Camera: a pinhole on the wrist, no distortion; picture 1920 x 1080 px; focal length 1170.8 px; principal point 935.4 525.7 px. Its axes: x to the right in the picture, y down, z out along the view. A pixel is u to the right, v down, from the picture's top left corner.
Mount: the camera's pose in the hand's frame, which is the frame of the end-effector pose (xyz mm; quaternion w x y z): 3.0 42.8 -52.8 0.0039 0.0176 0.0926 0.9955
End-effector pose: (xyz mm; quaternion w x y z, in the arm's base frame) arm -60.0 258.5 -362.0 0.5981 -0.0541 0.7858 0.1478
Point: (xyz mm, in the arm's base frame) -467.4 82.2 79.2
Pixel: behind the camera
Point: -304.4 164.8 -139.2
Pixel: behind the camera
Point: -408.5 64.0 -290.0
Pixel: behind the camera
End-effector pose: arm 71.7 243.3 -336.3 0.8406 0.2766 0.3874 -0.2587
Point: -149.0 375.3 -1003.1
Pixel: behind the camera
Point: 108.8 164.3 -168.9
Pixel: 1539 933
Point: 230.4 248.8 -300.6
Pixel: 565 201
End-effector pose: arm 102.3 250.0 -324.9 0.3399 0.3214 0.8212 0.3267
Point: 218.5 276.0 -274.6
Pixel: 1594 321
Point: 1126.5 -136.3 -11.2
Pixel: outside the picture
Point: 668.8 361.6 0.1
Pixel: outside the picture
